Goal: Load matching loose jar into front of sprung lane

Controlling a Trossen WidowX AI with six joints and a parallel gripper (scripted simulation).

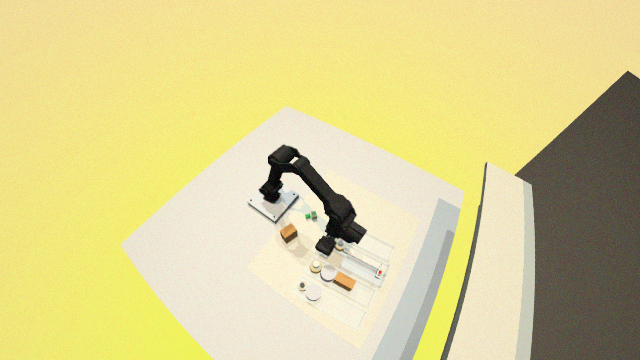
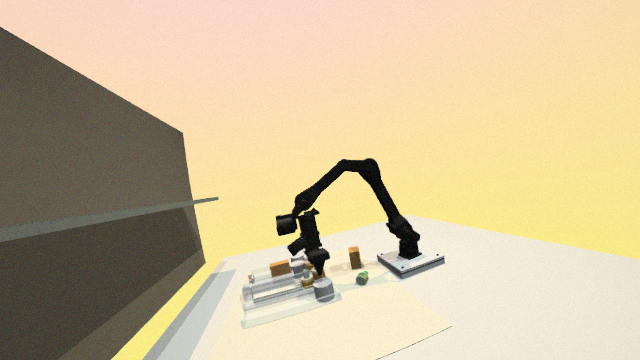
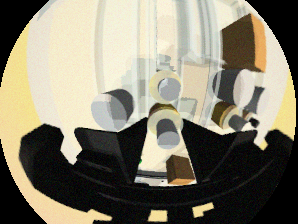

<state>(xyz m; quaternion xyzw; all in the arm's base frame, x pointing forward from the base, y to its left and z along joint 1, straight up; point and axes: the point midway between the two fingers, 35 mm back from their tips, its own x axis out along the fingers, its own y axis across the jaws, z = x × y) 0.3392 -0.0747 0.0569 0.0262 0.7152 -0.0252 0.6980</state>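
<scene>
Now: gripper tip 14 cm short of the clear sprung lane, 4 cm to the left of it and 3 cm above it. Round my gripper tip: red mark 23 cm ahead, 6 cm to the right, 2 cm above; then brown box 17 cm behind, 5 cm to the right, 2 cm below.
</scene>
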